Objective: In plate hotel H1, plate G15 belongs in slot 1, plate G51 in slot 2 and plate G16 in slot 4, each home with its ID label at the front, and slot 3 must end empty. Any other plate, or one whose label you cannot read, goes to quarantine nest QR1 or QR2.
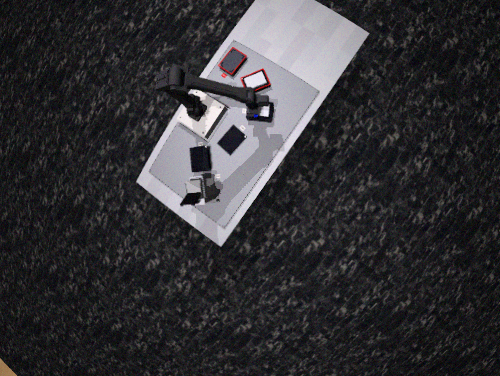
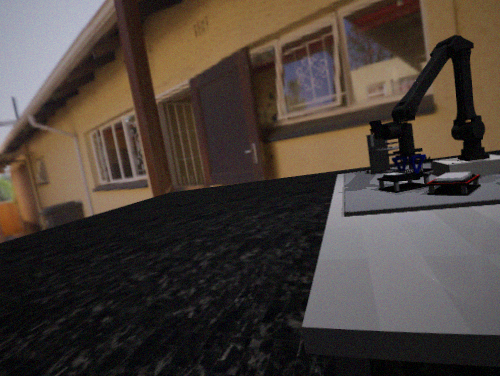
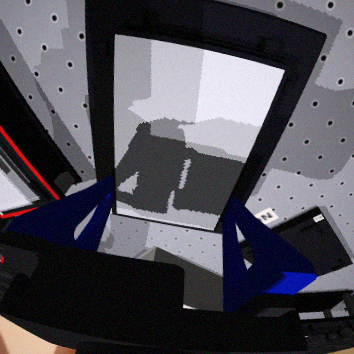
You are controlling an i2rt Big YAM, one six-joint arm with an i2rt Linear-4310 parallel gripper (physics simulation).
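Pixels of known places: gripper, fingertip midpoint: (image 1: 254, 109) (image 2: 409, 173) (image 3: 171, 189); arm's base, link origin: (image 1: 197, 111) (image 2: 473, 158).
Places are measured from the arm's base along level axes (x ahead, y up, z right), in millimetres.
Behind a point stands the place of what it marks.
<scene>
My gripper (image 1: 255, 116) @[x 318, y -5, z -196 mm] (image 2: 410, 164) @[x 318, y -5, z -196 mm] (image 3: 171, 189) @[x 318, y -5, z -196 mm] is shut on a white-topped plate (image 1: 267, 111) @[x 397, y 4, z -225 mm] (image 3: 200, 90) @[x 387, y 4, z -224 mm], with one blue finger at each side edge. The plate is at the black nest (image 3: 100, 100) @[x 345, y -11, z -267 mm] and looks level; whether it is lifted clear I cannot tell. Its ID label does not show. Another white plate (image 1: 256, 80) @[x 225, y -7, z -366 mm] (image 2: 452, 176) @[x 228, y -7, z -390 mm] rests in a red-rimmed quarantine nest (image 3: 29, 168) @[x 241, y -21, z -305 mm]. The other red-rimmed nest (image 1: 233, 61) @[x 14, y -21, z -410 mm] has a dark inside and shows no white plate. Hotel H1 (image 1: 194, 187) @[x 293, y 146, z 396 mm] (image 2: 379, 152) @[x 334, y 63, z 447 mm] stands at the far end of the mat; its slot contents are unreadable.
Two black nests (image 1: 232, 139) @[x 291, y -49, z 39 mm] (image 1: 200, 158) @[x 185, y -1, z 254 mm] lie between the gripper and the hotel. A small nest label (image 3: 266, 216) @[x 310, y -60, z -59 mm] lies right of the right finger. The arm's pale base block (image 1: 212, 125) @[x 134, y -16, z 30 mm] is beside them. The red-rimmed nest with the white plate is close beside the held plate.
</scene>
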